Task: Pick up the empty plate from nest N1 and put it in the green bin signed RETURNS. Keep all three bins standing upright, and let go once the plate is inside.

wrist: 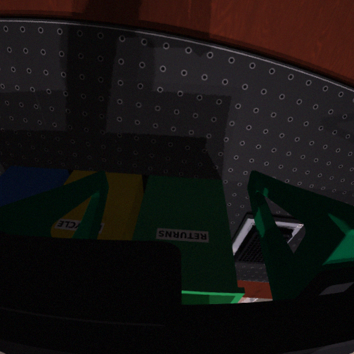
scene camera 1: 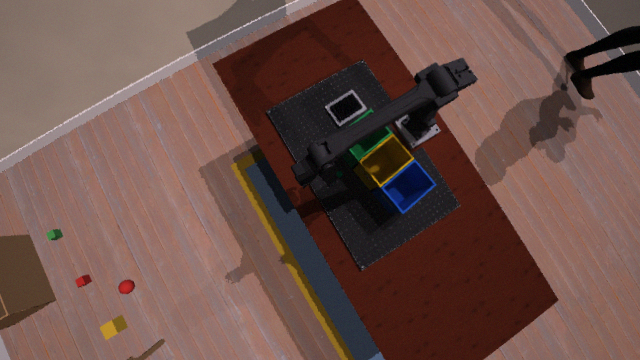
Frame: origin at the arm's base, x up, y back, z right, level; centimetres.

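Seen in the pictures: arm's base, origin of the base link: (scene camera 1: 415,126).
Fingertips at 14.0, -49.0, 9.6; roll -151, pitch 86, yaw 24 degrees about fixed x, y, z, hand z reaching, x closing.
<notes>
Offsets run from my fingertips to a thing's middle, as dx, dy, dz. "pt": to the spot under its first point. Level surfaces: height alone.
A dark plate with a grid top {-13.4, +29.2, +18.1} (scene camera 1: 346,107) (wrist: 260,242) lies in a pale rectangular nest {pt -12.8, +29.0, +22.1} (scene camera 1: 339,99) (wrist: 243,234); no N1 label is readable. The green bin {-6.3, +21.0, +0.6} (scene camera 1: 375,142) (wrist: 185,265), signed RETURNS, stands upright beside it, partly hidden by the arm in the scene view. The yellow bin {-6.3, +20.9, -12.7} (scene camera 1: 387,160) (wrist: 122,205) and blue bin {-6.3, +20.7, -25.9} (scene camera 1: 409,186) (wrist: 35,182) stand upright in a row with it. My gripper (scene camera 1: 336,176) (wrist: 177,178) is open and empty, on the labelled side of the bins; in the wrist view the nest shows behind the right finger.
A black perforated mat {dx -15.3} (scene camera 1: 300,120) (wrist: 175,72) lies under the bins and nest on the red-brown table {dx -16.6} (scene camera 1: 450,260) (wrist: 240,25). The dark arm (scene camera 1: 385,117) reaches across the green bin from its base (scene camera 1: 430,134). A blue surface with a yellow edge {dx -16.6} (scene camera 1: 320,255) runs along the table's side.
</notes>
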